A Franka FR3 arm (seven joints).
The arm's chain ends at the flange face. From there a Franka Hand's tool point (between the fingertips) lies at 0.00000 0.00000 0.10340 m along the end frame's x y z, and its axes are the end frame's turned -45 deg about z.
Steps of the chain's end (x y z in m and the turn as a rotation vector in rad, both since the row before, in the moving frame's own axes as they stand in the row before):
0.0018 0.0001 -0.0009 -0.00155 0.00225 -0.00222
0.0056 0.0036 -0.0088 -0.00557 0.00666 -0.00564
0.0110 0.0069 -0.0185 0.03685 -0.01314 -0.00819
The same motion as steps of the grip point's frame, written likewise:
0.0013 0.0016 -0.0009 -0.00269 0.00049 -0.00222
0.0015 0.0074 -0.0088 -0.00865 0.00077 -0.00564
0.0046 0.0090 -0.0186 0.03535 0.01677 -0.00819

